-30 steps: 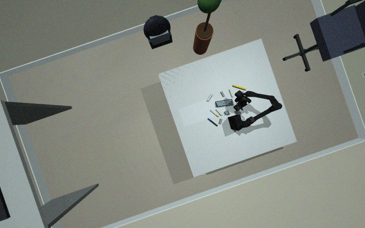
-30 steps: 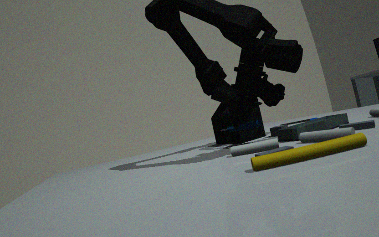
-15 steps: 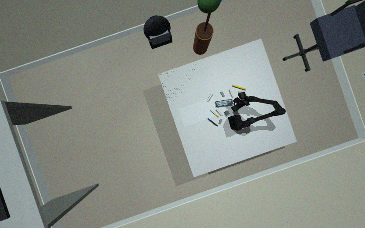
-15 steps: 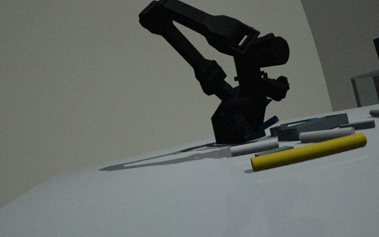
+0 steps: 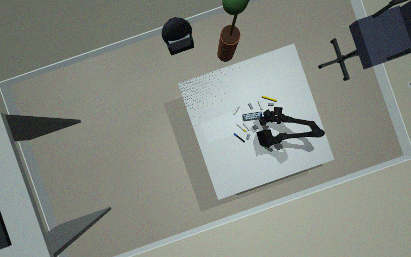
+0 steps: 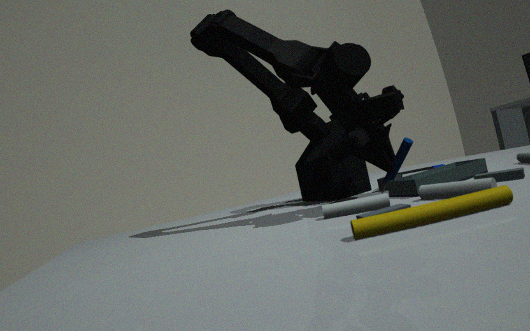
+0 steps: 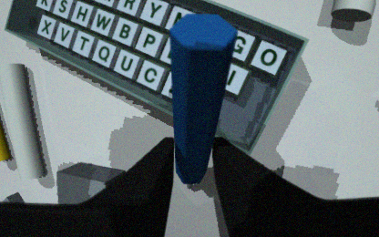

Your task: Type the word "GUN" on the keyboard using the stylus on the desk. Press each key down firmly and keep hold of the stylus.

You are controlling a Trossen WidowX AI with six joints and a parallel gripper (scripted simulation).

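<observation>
Right now my gripper tip is 10 mm past the blue stylus and 10 mm above it. Also, from my gripper tip: grey block: 150 mm ahead, 50 mm to the left, 40 mm below; yellow cylinder: 180 mm ahead, 150 mm to the right, 30 mm below; yellow-tipped pen: 60 mm behind, 200 mm to the left, 40 mm below.
</observation>
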